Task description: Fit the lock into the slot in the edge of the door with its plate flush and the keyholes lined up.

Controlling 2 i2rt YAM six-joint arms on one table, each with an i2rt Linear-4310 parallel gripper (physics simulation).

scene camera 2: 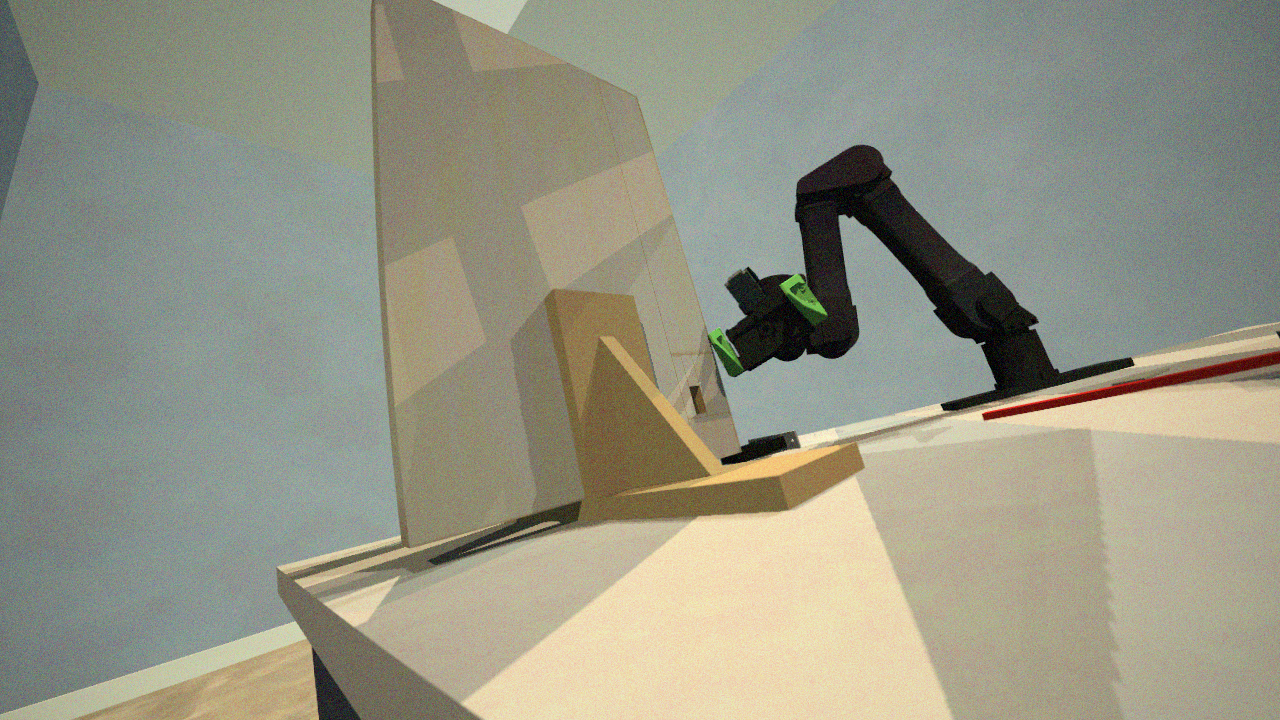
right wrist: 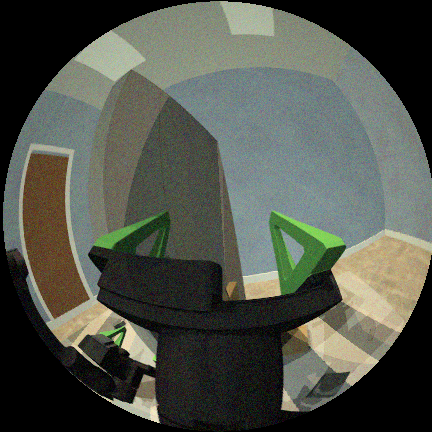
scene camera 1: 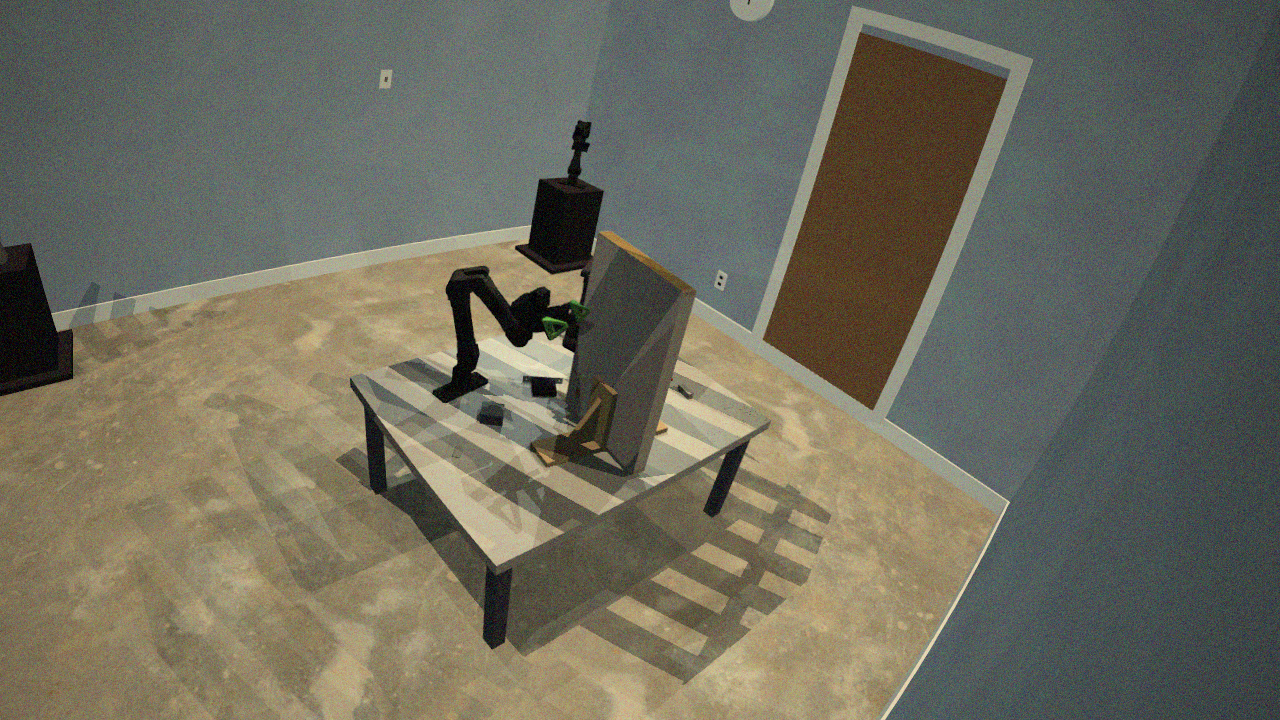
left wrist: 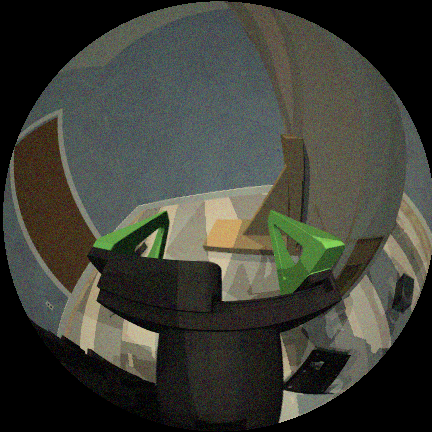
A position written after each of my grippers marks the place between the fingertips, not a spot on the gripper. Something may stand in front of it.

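My left gripper (scene camera 2: 746, 315) is open, and it's touching a grey door panel (left wrist: 354, 157). There's a lock (scene camera 2: 757, 447) resting on the table, a red strip (scene camera 2: 1254, 362) resting on the table as well, and I can also see a wooden bracket (scene camera 2: 637, 457). My right gripper (scene camera 1: 578, 317) is open and it touches the grey door panel too. You'd find my right gripper (right wrist: 219, 216) again there. I see my left gripper (left wrist: 218, 215) and the lock (left wrist: 306, 379) as well, but the left wrist view does not show the red strip, hidden by my left gripper.
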